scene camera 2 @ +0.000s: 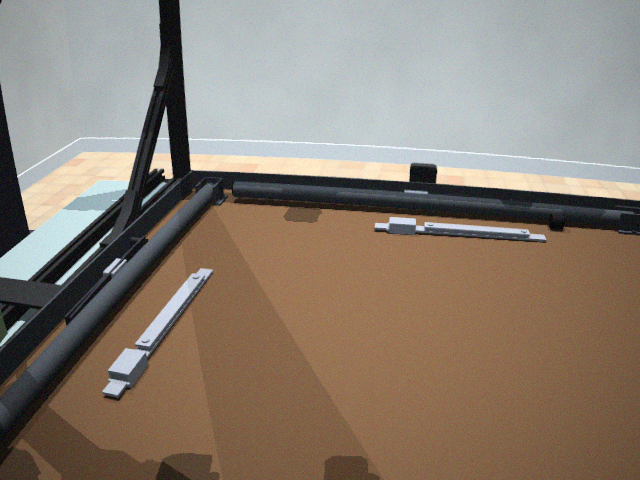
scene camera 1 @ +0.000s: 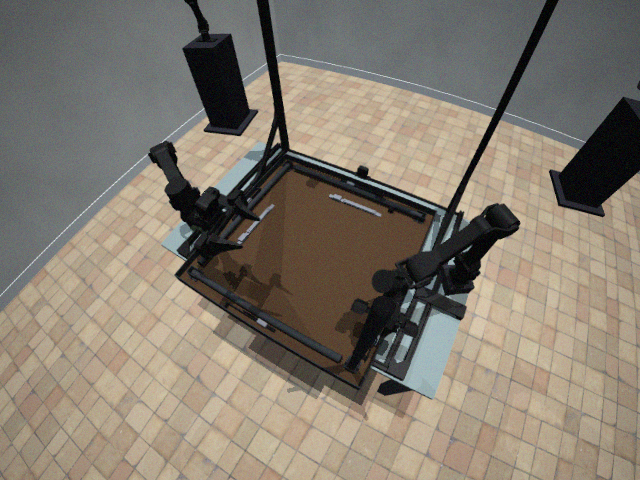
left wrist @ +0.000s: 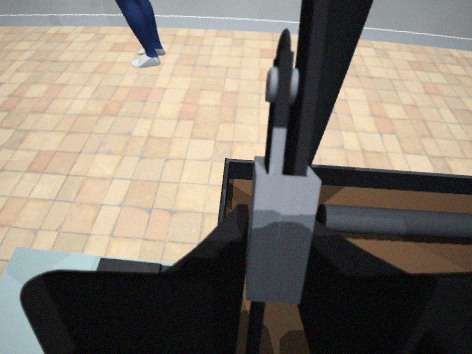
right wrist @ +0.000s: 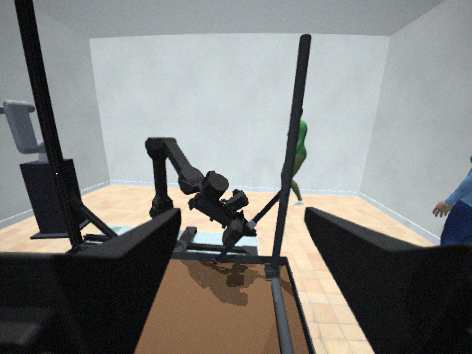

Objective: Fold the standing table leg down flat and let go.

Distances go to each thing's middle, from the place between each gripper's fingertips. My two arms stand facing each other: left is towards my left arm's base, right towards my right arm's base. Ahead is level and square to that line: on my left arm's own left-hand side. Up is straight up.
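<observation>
From my left hand: folding brace (left wrist: 281,87) 3 cm behind, 1 cm to the left, 1 cm above; sleeve (left wrist: 283,208) 2 cm behind, 3 cm above.
From my right hand: sleeve 350 mm to the left, 100 mm ahead, 220 mm below; folding brace 350 mm to the left, 90 mm ahead, 240 mm below. By its middle, folding brace nearer to my left hand than to my right hand.
</observation>
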